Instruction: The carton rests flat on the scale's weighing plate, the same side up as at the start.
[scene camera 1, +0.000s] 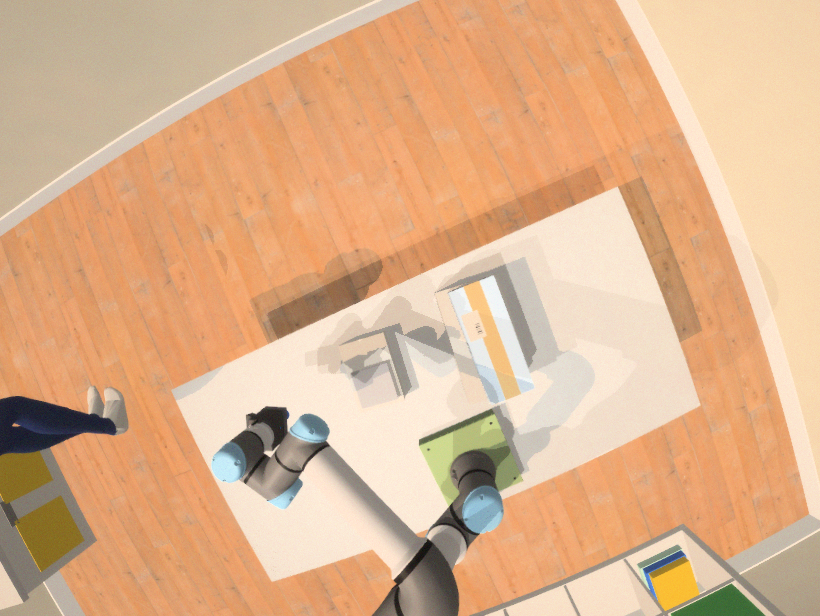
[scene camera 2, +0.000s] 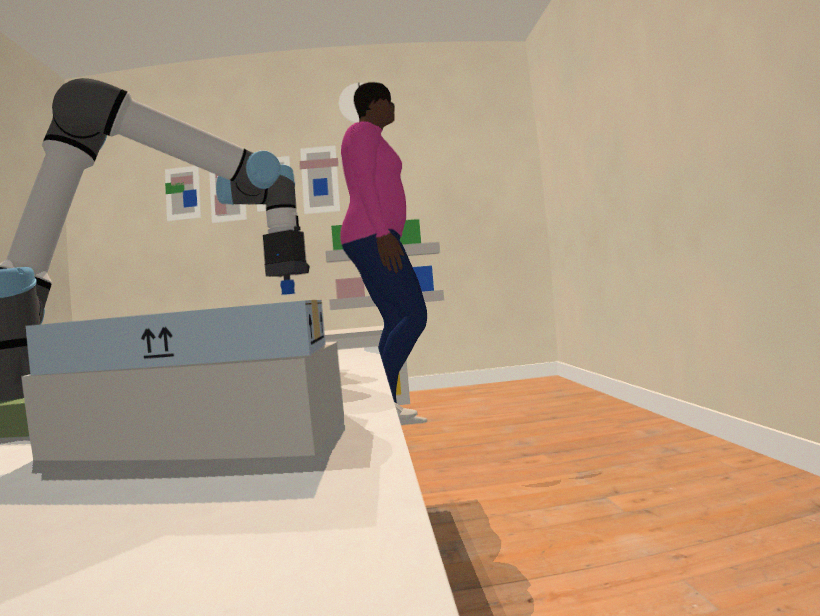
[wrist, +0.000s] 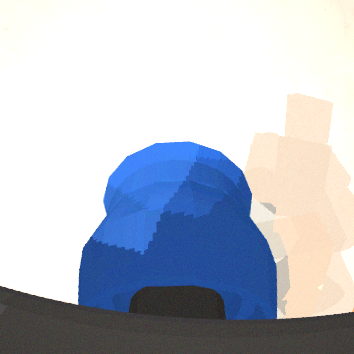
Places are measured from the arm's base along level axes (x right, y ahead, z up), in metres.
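Pixels of known places: hand, tool point: (scene camera 2: 288, 293) (wrist: 177, 210); arm's base, link origin: (scene camera 1: 472, 470) (scene camera 2: 17, 395).
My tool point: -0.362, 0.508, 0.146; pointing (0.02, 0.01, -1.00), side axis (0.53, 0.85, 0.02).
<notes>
Ahead of a thing's pixels: the offset from my tool point to its top centre, as dx, dy, dz. Level surfaces: height alone.
The light blue carton {+0.631, -0.136, -0.025} (scene camera 1: 477, 358) (scene camera 2: 165, 341) with an orange tape stripe and a label on top lies flat, its side arrows pointing up. It rests on a long beige block {+0.617, -0.132, -0.085} (scene camera 1: 466, 361) (scene camera 2: 165, 411) on the white table. A smaller beige and grey object {+0.258, -0.045, -0.115} (scene camera 1: 377, 387) stands left of it in scene camera 1; I cannot tell for certain which piece is the scale or its weighing plate. My suction gripper (scene camera 1: 287, 412) (scene camera 2: 287, 287) (wrist: 177, 170) points down with its blue cup open and empty, above the table's left part, apart from the carton and left of the small object.
The arm's base stands on a green plate (scene camera 1: 440, 457) below the carton in scene camera 1. A person (scene camera 1: 46, 424) (scene camera 2: 374, 185) stands off the table's left end. A white storage unit (scene camera 1: 599, 590) stands at the lower right. Arm shadows fall across the table {dz -0.189} (scene camera 1: 331, 537).
</notes>
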